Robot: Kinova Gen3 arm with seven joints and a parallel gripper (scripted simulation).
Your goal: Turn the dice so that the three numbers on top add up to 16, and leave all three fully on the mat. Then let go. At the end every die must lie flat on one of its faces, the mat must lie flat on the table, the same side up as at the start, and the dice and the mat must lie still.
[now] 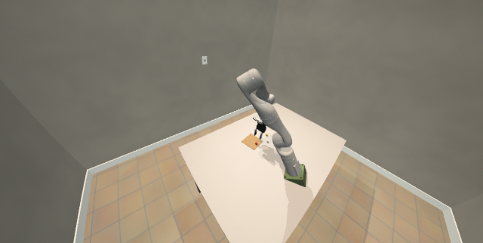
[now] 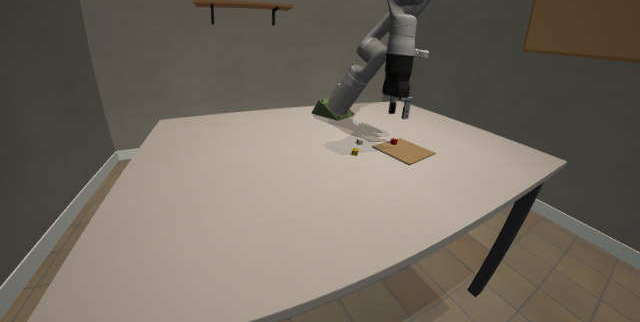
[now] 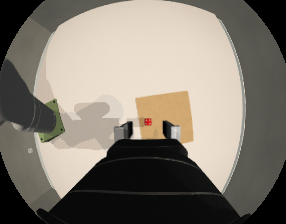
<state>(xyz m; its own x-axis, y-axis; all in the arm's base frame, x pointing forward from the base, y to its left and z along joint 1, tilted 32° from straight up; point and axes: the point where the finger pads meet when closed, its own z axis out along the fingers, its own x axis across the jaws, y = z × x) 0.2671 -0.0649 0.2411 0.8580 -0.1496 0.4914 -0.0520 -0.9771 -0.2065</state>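
The white die is 5 cm behind my hand, 10 cm to the right of it and 11 cm below it. Also, from my hand: tan mat 5 cm ahead, 11 cm below; red die 10 cm below; yellow die 16 cm to the right, 11 cm below.
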